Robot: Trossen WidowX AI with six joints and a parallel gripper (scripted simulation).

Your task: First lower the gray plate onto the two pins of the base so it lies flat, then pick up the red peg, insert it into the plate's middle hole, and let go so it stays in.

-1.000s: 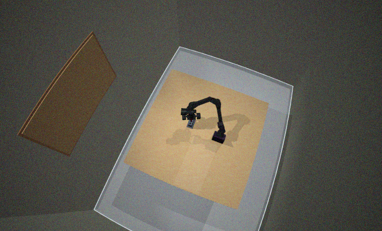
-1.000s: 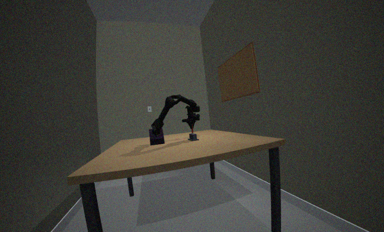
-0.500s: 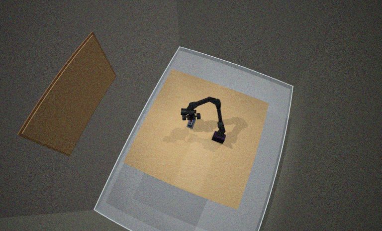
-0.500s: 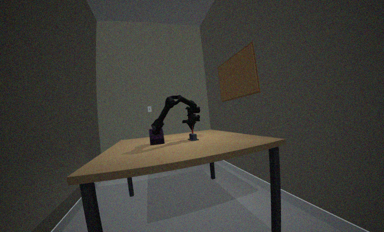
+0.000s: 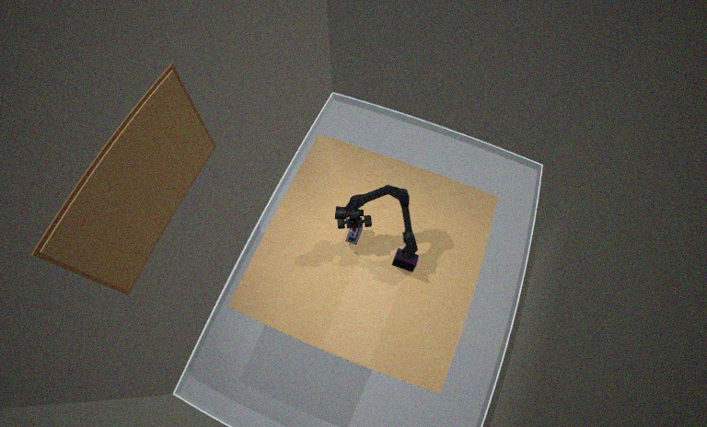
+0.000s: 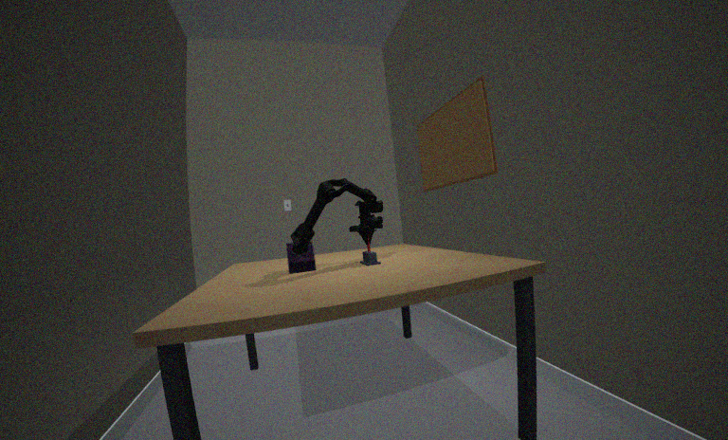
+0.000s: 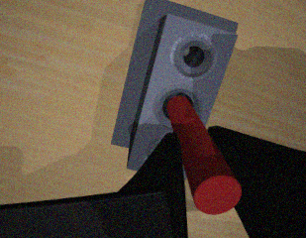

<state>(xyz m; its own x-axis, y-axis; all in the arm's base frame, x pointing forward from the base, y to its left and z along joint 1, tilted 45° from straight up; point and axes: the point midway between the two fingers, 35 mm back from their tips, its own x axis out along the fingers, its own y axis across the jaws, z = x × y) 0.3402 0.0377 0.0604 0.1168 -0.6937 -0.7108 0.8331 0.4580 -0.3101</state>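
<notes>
The red peg is right at my gripper tip. The rest, counted from my gripper tip: base 9 cm below; gray plate 5 cm below.
</notes>
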